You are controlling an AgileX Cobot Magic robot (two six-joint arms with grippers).
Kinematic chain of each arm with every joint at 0, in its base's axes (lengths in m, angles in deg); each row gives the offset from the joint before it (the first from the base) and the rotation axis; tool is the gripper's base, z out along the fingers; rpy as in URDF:
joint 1: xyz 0 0 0.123 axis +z
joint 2: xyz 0 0 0 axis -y
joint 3: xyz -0.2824 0 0.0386 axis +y
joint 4: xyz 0.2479 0 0.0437 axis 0.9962 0 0.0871
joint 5: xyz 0 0 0 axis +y
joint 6: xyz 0.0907 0 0.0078 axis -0.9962 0 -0.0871
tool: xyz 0 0 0 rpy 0 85 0
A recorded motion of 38 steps. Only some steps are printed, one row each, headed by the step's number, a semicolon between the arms.
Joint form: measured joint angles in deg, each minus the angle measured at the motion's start. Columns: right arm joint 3, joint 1, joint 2, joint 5, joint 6, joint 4; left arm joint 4, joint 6, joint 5, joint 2, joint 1, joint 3.
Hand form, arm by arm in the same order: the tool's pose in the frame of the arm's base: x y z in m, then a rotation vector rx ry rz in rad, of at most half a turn. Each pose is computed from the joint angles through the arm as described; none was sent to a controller.
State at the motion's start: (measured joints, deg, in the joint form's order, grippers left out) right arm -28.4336 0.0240 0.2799 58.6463 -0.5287 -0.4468; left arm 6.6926 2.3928 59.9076 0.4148 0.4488 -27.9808
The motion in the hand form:
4: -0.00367 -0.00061 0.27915 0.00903 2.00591 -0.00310; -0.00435 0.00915 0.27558 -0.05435 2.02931 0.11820
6: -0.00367 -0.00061 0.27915 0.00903 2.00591 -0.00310; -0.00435 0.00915 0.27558 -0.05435 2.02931 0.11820
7: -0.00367 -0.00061 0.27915 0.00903 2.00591 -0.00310; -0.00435 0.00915 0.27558 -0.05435 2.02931 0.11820
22: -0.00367 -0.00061 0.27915 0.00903 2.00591 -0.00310; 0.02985 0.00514 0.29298 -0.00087 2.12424 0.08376
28: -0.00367 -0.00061 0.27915 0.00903 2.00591 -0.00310; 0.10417 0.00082 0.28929 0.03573 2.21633 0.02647
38: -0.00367 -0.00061 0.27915 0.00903 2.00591 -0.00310; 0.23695 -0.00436 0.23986 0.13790 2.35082 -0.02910
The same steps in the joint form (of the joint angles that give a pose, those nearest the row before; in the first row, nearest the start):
4: 0.00 0.00 0.00 0.00 0.00 0.00; 0.00 0.00 0.00 0.00 0.00 0.00
6: 0.00 0.00 0.00 0.00 0.00 0.00; 0.00 0.00 0.00 0.00 0.00 0.00
7: 0.00 0.00 0.00 0.00 0.00 0.00; 0.00 0.00 0.00 0.00 0.00 0.00
22: 0.00 0.00 0.00 0.00 0.00 0.00; -2.95 -2.39 -4.41 -12.48 0.00 -2.84
28: 0.00 0.00 0.00 0.00 0.00 0.00; -6.70 -4.70 -19.48 -32.91 0.01 -2.95
38: 0.00 0.00 0.00 0.00 0.00 0.00; -19.65 -20.31 -42.25 -70.64 0.00 -9.44

